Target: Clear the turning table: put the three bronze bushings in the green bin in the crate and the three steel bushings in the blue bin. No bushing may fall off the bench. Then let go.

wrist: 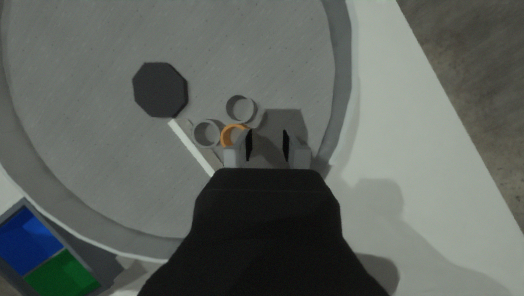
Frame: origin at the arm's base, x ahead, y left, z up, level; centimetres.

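Where they show: gripper, between the fingertips: (pixel 267 139).
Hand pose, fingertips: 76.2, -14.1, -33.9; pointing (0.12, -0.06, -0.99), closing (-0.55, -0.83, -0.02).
Things, the pixels of their top centre, and the offset from my fingertips, as dx, dy, dz. "*": a spot on its surface instead. Level surfaces: height alone.
- bronze bushing, centre of its top: (pixel 234 138) +2.0, +2.9, +0.3
- dark octagonal hub, centre of its top: (pixel 158 90) +11.4, +7.6, -1.4
- pale bar, a spot on its surface: (pixel 192 147) * +3.7, +7.2, +0.7
- crate, a spot on its surface: (pixel 82 258) * -0.3, +34.9, -2.6
- white bench, height of its surface: dz -7.5
Two steel bushings (pixel 255 109) (pixel 218 134) stand upright on the turning table (pixel 342 75), left of and above the fingers in the wrist view. A bronze bushing (pixel 224 135) stands close beside them, its right part hidden behind the left finger. The other bushings do not show; the gripper body covers the area below the fingers. My gripper (pixel 267 139) is open, with no bushing between its fingertips. The blue bin (pixel 30 240) and green bin (pixel 62 275) show at lower left, with no bushing visible in their visible parts.
A dark octagonal hub (pixel 160 90) stands on the turning table, with a pale bar (pixel 192 147) running from it towards the gripper. The crate (pixel 82 258) is at lower left. The white bench (pixel 425 150) ends at the right, with floor beyond its edge.
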